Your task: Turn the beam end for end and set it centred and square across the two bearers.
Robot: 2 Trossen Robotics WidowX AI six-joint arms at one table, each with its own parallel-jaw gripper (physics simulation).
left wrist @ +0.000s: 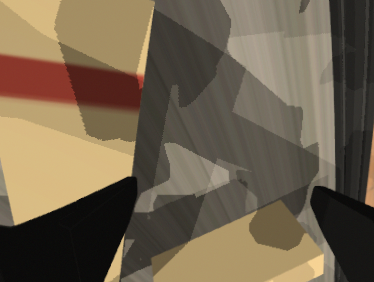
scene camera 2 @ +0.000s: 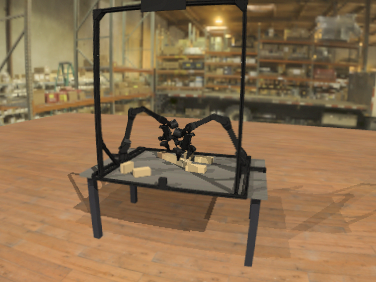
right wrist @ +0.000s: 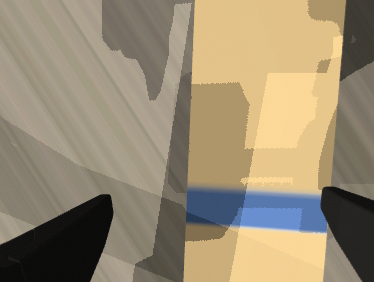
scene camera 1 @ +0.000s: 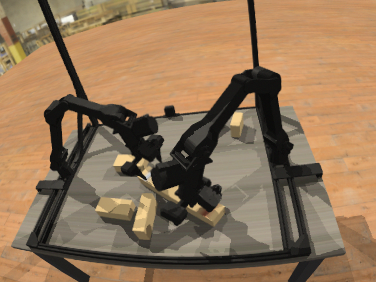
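Observation:
The long pale beam lies diagonally at the middle of the table, a red band near one end and a blue band near the other. My left gripper is open and empty near the red-banded end; one finger overlaps the beam's edge in its wrist view, the other is off to the side. My right gripper is open and empty at the blue band, one finger by the beam's edge, the other clear of it. Which blocks are the bearers, I cannot tell.
In scene camera 1, pale blocks lie at lower left, another block near the beam's blue end, and one at upper right. A block shows low in the left wrist view. A black frame edges the table.

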